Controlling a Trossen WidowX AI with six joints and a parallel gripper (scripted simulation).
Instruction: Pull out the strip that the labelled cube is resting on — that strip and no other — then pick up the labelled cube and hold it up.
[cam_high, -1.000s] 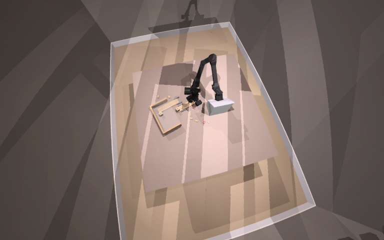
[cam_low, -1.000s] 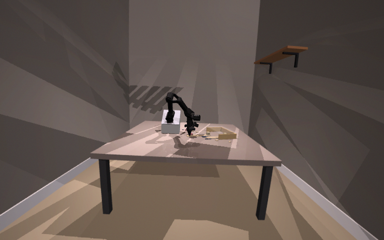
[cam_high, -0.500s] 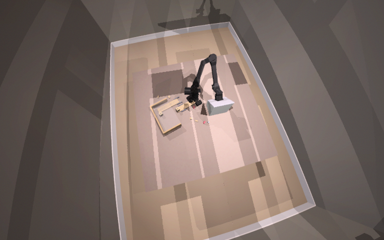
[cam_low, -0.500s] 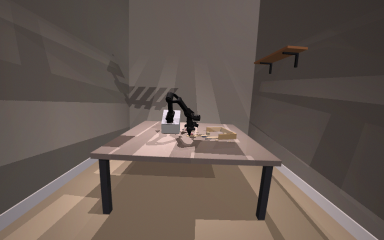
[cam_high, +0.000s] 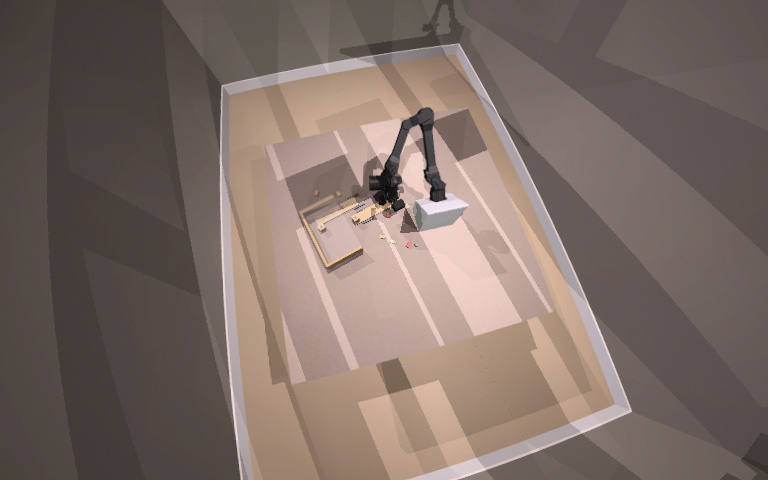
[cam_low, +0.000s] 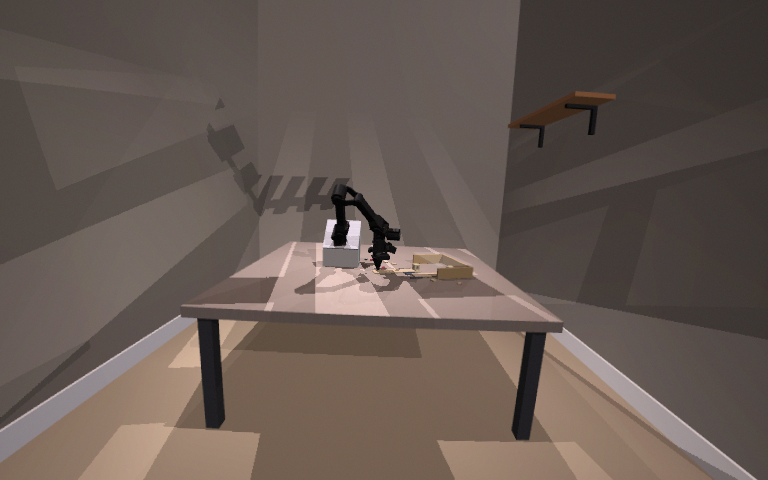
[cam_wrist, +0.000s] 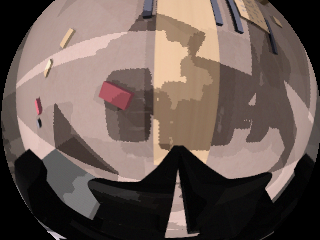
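The strip is 100 mm ahead of my gripper tip, 10 mm to the left of it and 10 mm below it.
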